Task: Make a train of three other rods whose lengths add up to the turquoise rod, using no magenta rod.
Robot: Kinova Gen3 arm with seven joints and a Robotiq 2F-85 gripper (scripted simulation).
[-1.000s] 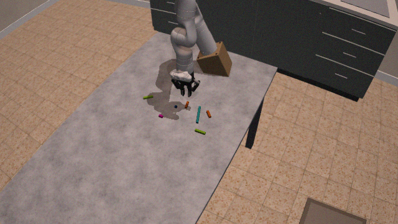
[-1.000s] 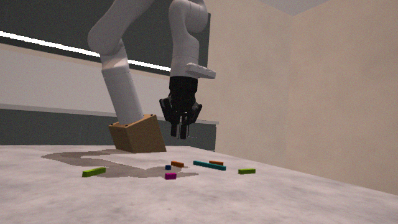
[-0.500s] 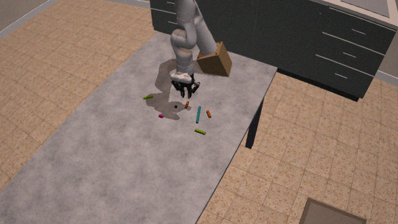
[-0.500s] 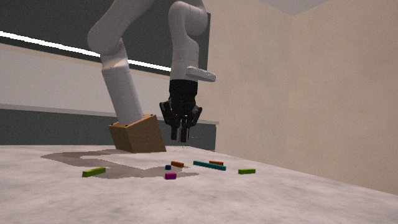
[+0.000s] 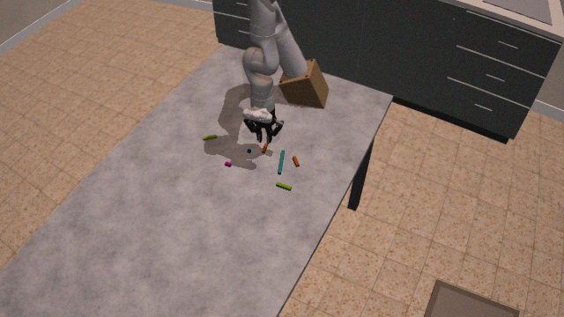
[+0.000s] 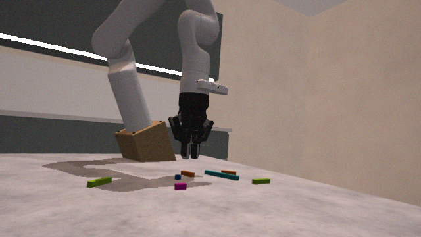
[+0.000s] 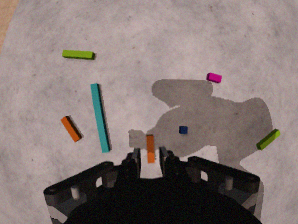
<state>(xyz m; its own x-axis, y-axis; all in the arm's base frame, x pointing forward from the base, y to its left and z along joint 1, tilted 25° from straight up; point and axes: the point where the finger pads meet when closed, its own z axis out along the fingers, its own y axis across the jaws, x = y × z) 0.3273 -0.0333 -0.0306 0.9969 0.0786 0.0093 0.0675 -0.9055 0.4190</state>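
Right now the blue rod is 30 mm ahead of my hand, 50 mm to the right of it and 60 mm below it. Also, from my hand: turquoise rod (40 mm ahead, 70 mm to the left, 60 mm below); then magenta rod (100 mm ahead, 100 mm to the right, 60 mm below).
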